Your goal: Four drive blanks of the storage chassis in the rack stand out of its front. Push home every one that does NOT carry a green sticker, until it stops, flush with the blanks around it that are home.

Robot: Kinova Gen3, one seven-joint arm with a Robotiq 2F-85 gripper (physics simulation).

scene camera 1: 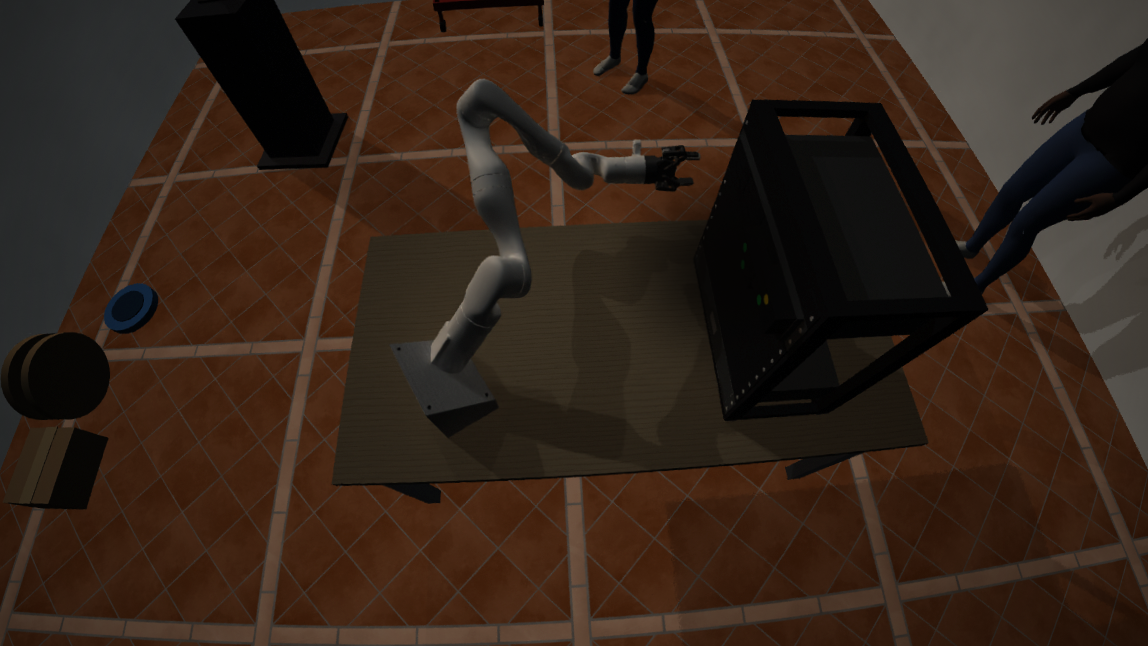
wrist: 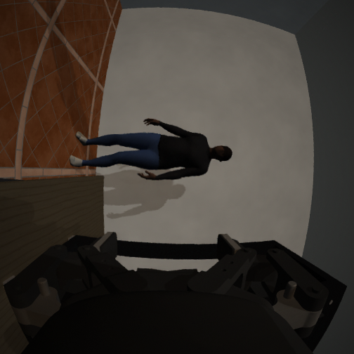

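Where they show: gripper, fingertip midpoint: (scene camera 1: 696,169); arm's base, link origin: (scene camera 1: 448,358).
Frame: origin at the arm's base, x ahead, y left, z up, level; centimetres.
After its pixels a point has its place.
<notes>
The black rack (scene camera 1: 891,307) {z 47.3, x 81.8, y -9.5 cm} stands on the right part of the table, with the dark storage chassis (scene camera 1: 871,216) {z 40.8, x 89.2, y 14.6 cm} inside. Its front faces the arm and is very dark. Small green marks (scene camera 1: 758,299) {z 36.3, x 64.8, y -2.2 cm} and a yellow mark (scene camera 1: 765,299) {z 38.9, x 64.9, y -3.7 cm} show on it. The single drive blanks, and which ones stand out, cannot be made out. My gripper (scene camera 1: 690,168) {z 15.3, x 63.7, y 50.9 cm} (wrist: 166,245) is open and empty, in the air left of the rack's far upper front edge, apart from it. In the wrist view, a dark bar (wrist: 169,250), apparently the rack's frame, crosses behind the fingers; the chassis front does not show there.
The wooden table (scene camera 1: 513,449) {z -11.1, x 16.7, y -19.7 cm} carries the arm's base plate (scene camera 1: 413,373) {z 7.6, x -5.3, y -7.0 cm} and the rack. A person (scene camera 1: 1035,168) (wrist: 180,150) stands beyond the rack, and another person's legs (scene camera 1: 642,36) show at the back. A black cabinet (scene camera 1: 256,80) stands on the floor at the back left.
</notes>
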